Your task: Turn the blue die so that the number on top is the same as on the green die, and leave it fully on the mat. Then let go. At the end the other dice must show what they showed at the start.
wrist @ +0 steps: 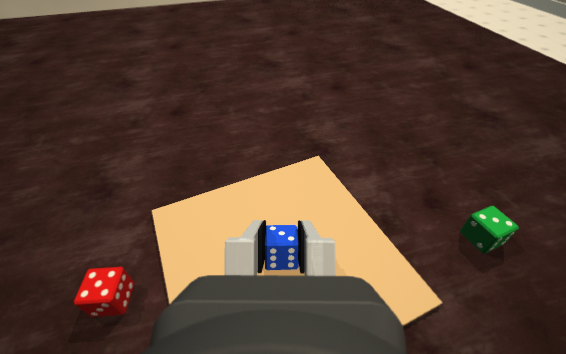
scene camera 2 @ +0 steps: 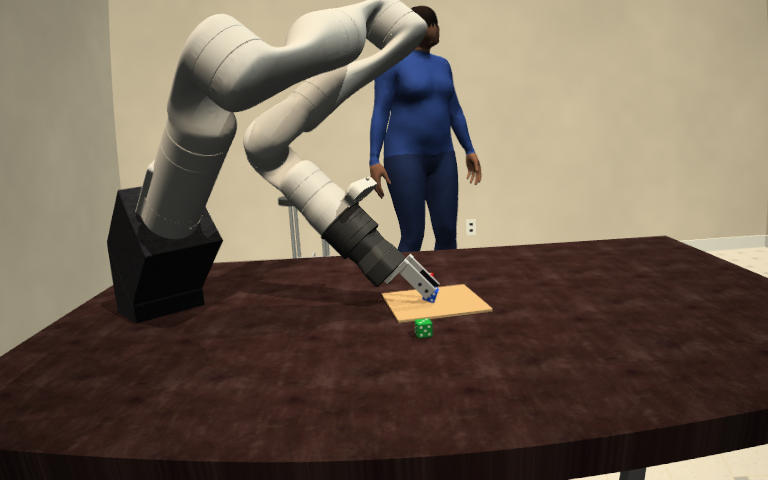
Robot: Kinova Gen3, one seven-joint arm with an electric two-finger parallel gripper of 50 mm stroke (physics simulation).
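Places are measured from the arm's base along level axes (x left, y back, z up), in metres.
Pixels of known places: gripper, between the fingertips: (wrist: 281,238) (scene camera 2: 433,291); arm's base, origin of its link: (scene camera 2: 170,215).
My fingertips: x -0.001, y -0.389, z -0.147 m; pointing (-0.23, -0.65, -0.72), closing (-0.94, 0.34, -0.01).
For each thing: its middle in the pictures, then the offset to it from my fingertips. Level surfaces: height alone.
- blue die, middle of its body: (wrist: 281,246) (scene camera 2: 430,293) dx +0.002, dy +0.004, dz -0.004 m
- mat, middle of its body: (wrist: 278,252) (scene camera 2: 434,302) dx +0.002, dy -0.002, dz -0.017 m
- green die, middle of its body: (wrist: 487,229) (scene camera 2: 423,328) dx -0.131, dy +0.034, dz -0.009 m
- red die, middle of its body: (wrist: 106,291) (scene camera 2: 427,280) dx +0.103, dy -0.007, dz -0.009 m
- dark table, height of its surface: dz -0.019 m
The blue die (scene camera 2: 432,296) (wrist: 281,248) is between the fingers of my gripper (scene camera 2: 428,289) (wrist: 281,238), which is shut on it. In the wrist view its upper visible face shows three pips and the face below shows six. In the scene view the die is tilted, low over the mat (scene camera 2: 464,300) (wrist: 220,200); whether it touches the mat is hard to tell. The green die (scene camera 2: 423,328) (wrist: 490,229) stands on the table off the mat, with three pips on top. The red die (scene camera 2: 431,275) (wrist: 104,291) shows five on top in the wrist view and is mostly hidden behind the gripper in the scene view.
The dark table (scene camera 2: 339,384) (wrist: 250,90) carries the mat and dice. The robot's black base (scene camera 2: 169,277) stands at the table's left. A person in blue (scene camera 2: 421,113) and a stool (scene camera 2: 294,226) are behind the table.
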